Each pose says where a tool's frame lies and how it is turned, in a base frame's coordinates. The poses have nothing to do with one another.
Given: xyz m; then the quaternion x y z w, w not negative.
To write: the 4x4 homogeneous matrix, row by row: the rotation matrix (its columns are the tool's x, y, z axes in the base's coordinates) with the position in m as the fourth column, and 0 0 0 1 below. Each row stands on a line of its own. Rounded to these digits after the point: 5 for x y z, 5 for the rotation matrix.
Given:
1: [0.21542 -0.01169 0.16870 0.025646 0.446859 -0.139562 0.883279]
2: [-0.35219 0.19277 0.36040 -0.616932 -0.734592 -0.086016 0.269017]
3: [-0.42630 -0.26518 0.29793 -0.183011 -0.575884 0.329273 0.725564]
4: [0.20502 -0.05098 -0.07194 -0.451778 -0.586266 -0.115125 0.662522]
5: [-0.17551 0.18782 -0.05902 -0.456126 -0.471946 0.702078 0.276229]
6: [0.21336 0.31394 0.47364 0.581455 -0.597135 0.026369 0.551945]
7: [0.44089 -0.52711 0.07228 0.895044 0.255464 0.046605 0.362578]
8: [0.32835 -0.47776 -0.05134 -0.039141 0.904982 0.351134 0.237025]
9: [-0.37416 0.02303 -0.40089 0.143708 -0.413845 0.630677 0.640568]
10: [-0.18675 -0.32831 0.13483 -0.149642 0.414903 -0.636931 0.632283]
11: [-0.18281 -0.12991 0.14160 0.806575 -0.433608 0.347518 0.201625]
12: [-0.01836 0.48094 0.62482 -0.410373 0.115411 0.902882 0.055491]
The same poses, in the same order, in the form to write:
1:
0.56168 0.26946 0.78224 0.21542
-0.22362 0.95973 -0.17003 -0.01169
-0.79656 -0.07942 0.59932 0.16870
0 0 0 1

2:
-0.09405 0.95267 -0.28910 -0.35219
0.86011 0.22399 0.45830 0.19277
0.50137 -0.20556 -0.84046 0.36040
0 0 0 1

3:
0.11987 -0.26703 -0.95620 -0.42630
0.68860 0.71617 -0.11367 -0.26518
0.71516 -0.64482 0.26973 0.29793
0 0 0 1

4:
0.28608 0.68227 -0.67281 0.20502
0.37718 0.56529 0.73361 -0.05098
0.88085 -0.46364 -0.09562 -0.07194
0 0 0 1

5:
-0.43129 0.04267 -0.90120 -0.17551
0.81840 -0.40193 -0.41070 0.18782
-0.37974 -0.91468 0.13843 -0.05902
0 0 0 1

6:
0.28547 -0.72352 -0.62851 0.21336
-0.66531 0.32243 -0.67335 0.31394
0.68984 0.61037 -0.38932 0.47364
0 0 0 1

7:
0.86513 0.42351 0.26868 0.44089
0.49110 -0.60655 -0.62523 -0.52711
-0.10182 0.67286 -0.73273 0.07228
0 0 0 1

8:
-0.88457 -0.23730 0.40152 0.32835
0.09561 0.75035 0.65409 -0.47776
-0.45649 0.61698 -0.64105 -0.05134
0 0 0 1

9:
-0.13804 -0.92693 -0.34892 -0.37416
0.68904 0.16319 -0.70611 0.02303
0.71146 -0.33790 0.61616 -0.40089
0 0 0 1

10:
-0.15565 0.68127 0.71530 -0.18675
-0.92962 0.14385 -0.33930 -0.32831
-0.33405 -0.71776 0.61093 0.13483
0 0 0 1

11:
0.38243 -0.83961 0.38575 -0.18281
-0.55934 -0.54266 -0.62662 -0.12991
0.73545 0.02388 -0.67716 0.14160
0 0 0 1

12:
-0.65703 -0.19493 -0.72823 -0.01836
0.00548 -0.96720 0.25395 0.48094
-0.75384 0.16286 0.63655 0.62482
0 0 0 1

